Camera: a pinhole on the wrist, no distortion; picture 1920 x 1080 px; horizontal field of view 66.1 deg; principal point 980.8 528.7 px. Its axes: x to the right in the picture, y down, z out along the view. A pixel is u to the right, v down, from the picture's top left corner.
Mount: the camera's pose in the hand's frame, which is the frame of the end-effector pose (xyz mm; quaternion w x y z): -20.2 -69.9 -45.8 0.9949 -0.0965 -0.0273 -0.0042
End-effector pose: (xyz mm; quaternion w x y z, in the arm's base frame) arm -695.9 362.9 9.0 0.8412 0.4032 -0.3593 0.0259
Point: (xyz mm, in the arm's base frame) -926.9 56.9 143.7
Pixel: 1091 340
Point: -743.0 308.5 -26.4
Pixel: 715 621
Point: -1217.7 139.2 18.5
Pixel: 218 516
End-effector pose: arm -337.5 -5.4 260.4 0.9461 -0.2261 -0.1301 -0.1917
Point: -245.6 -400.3 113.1
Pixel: behind the camera
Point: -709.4 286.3 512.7
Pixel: 90 419
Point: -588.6 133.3 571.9
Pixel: 556 95
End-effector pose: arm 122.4 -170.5 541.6 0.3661 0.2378 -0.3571 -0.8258
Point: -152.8 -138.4 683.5
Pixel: 1734 444
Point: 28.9 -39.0 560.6
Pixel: 835 69
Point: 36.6 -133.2 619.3
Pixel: 1343 876
